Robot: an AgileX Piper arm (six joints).
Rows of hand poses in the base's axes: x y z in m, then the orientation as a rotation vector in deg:
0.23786, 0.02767, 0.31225, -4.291, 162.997, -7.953
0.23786, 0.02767, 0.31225, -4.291, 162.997, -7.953
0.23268, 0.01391, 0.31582, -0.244, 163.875, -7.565
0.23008, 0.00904, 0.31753, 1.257, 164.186, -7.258
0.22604, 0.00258, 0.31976, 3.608, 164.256, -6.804
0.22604, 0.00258, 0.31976, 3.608, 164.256, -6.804
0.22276, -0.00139, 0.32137, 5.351, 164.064, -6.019
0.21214, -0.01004, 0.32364, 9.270, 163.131, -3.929
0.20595, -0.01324, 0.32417, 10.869, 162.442, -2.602
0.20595, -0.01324, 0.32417, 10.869, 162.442, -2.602
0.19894, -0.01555, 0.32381, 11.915, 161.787, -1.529
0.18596, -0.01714, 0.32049, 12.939, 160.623, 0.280
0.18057, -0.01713, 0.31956, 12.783, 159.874, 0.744
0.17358, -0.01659, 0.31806, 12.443, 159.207, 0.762
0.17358, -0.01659, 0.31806, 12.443, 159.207, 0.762
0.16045, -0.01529, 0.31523, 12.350, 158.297, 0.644
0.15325, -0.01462, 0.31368, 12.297, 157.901, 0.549
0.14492, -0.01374, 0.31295, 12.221, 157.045, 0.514
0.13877, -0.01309, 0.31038, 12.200, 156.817, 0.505
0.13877, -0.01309, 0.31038, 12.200, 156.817, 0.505
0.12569, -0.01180, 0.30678, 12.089, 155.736, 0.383
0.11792, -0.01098, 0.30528, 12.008, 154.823, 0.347
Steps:
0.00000, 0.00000, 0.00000, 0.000, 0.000, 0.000
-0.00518, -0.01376, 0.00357, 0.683, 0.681, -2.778
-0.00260, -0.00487, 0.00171, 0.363, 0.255, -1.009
-0.00404, -0.00646, 0.00223, 0.534, 0.010, -1.567
0.00000, 0.00000, 0.00000, 0.000, 0.000, 0.000
-0.00328, -0.00397, 0.00161, 0.691, -0.238, -1.115
-0.01062, -0.00865, 0.00227, 1.760, -0.976, -2.486
-0.00619, -0.00320, 0.00053, 1.030, -0.700, -0.980
0.00000, 0.00000, 0.00000, 0.000, 0.000, 0.000
-0.00701, -0.00231, -0.00036, 0.805, -0.660, -0.630
-0.01298, -0.00159, -0.00332, 1.282, -1.193, -0.562
-0.00539, 0.00001, -0.00093, 0.250, -0.781, 0.119
-0.00699, 0.00054, -0.00150, -0.075, -0.689, 0.198
0.00000, 0.00000, 0.00000, 0.000, 0.000, 0.000
-0.01313, 0.00130, -0.00283, -0.153, -0.906, -0.003
-0.00720, 0.00067, -0.00155, -0.099, -0.393, 0.002
-0.00833, 0.00088, -0.00073, -0.090, -0.855, -0.001
-0.00615, 0.00065, -0.00257, -0.024, -0.228, 0.000
0.00000, 0.00000, 0.00000, 0.000, 0.000, 0.000
-0.01308, 0.00129, -0.00360, -0.171, -1.077, -0.001
-0.00777, 0.00082, -0.00150, -0.096, -0.912, 0.000

